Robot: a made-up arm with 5 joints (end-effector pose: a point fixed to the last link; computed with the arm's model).
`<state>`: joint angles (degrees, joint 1 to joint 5).
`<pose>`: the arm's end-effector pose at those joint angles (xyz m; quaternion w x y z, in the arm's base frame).
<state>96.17 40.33 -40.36 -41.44 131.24</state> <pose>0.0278 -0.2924 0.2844 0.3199 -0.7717 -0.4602 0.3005</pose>
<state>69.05 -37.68 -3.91 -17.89 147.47</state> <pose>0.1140 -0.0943 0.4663 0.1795 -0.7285 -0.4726 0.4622</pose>
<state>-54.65 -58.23 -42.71 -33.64 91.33</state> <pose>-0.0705 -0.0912 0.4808 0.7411 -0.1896 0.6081 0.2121</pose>
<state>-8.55 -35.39 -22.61 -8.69 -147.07</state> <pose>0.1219 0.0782 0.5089 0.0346 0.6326 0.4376 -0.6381</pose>
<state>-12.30 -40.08 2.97 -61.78 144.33</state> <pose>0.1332 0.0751 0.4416 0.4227 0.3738 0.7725 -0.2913</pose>
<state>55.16 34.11 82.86 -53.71 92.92</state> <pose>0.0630 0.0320 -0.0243 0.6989 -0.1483 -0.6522 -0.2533</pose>
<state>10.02 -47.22 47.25 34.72 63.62</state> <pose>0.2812 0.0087 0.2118 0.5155 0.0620 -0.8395 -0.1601</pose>
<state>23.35 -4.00 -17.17 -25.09 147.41</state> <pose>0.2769 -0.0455 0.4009 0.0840 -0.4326 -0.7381 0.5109</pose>
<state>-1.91 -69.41 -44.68 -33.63 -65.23</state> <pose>-0.1865 0.0615 0.4417 0.3454 -0.9366 0.0457 -0.0365</pose>
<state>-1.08 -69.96 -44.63 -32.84 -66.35</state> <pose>-0.1881 0.0649 0.4405 0.3374 -0.9395 0.0481 -0.0354</pose>
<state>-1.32 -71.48 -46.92 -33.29 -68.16</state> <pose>-0.2043 0.0637 0.4268 0.3272 -0.9422 0.0255 -0.0677</pose>
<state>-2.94 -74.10 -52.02 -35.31 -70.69</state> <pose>-0.2345 0.0554 0.3953 0.3135 -0.9387 -0.0253 -0.1410</pose>
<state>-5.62 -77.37 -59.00 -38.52 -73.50</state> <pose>-0.2666 0.0396 0.3480 0.2979 -0.9189 -0.0910 -0.2420</pose>
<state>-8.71 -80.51 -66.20 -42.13 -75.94</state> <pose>-0.2882 0.0199 0.2956 0.2851 -0.8812 -0.1523 -0.3449</pose>
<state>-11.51 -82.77 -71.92 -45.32 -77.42</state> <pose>-0.2966 0.0020 0.2533 0.2802 -0.8384 -0.1964 -0.4243</pose>
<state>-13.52 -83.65 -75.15 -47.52 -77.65</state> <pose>-0.2972 -0.0102 0.2312 0.2847 -0.8079 -0.2210 -0.4662</pose>
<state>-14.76 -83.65 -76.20 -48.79 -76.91</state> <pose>-0.2958 -0.0174 0.2254 0.2955 -0.7931 -0.2324 -0.4792</pose>
